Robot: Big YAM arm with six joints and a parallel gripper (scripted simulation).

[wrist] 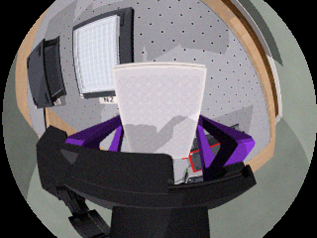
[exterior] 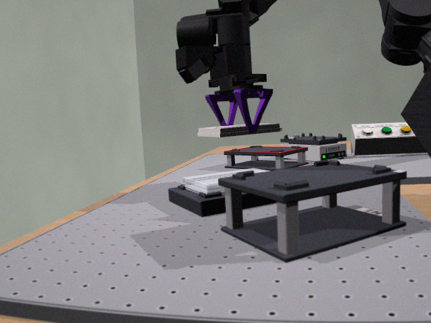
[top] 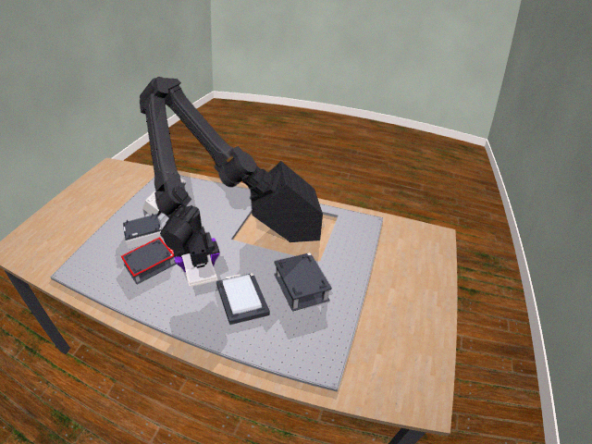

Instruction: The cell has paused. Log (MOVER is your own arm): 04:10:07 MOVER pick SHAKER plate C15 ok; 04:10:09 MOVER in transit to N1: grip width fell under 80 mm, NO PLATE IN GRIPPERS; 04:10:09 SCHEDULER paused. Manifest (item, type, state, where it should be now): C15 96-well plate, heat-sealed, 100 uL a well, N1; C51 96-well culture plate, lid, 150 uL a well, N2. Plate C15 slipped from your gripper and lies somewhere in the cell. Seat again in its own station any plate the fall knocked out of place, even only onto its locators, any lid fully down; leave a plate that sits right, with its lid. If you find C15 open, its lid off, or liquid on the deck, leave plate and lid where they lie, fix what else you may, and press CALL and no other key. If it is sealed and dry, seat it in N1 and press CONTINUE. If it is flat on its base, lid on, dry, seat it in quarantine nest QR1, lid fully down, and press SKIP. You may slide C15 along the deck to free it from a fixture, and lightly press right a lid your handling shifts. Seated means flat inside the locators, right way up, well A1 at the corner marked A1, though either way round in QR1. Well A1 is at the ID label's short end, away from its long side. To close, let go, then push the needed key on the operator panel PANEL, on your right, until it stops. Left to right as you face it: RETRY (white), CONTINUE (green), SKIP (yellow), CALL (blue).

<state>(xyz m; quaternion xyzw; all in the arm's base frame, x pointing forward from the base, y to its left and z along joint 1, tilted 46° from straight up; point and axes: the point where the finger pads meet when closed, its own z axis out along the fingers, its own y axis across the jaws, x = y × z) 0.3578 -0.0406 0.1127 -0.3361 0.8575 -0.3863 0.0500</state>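
The clear lid is 130 mm to the left of my hand and 70 mm below it. Also, from my hand: white plate right at my hand; then red-edged nest 230 mm to the right, 70 mm below, 40 mm behind; then white key 330 mm to the right, 310 mm behind, 40 mm below.
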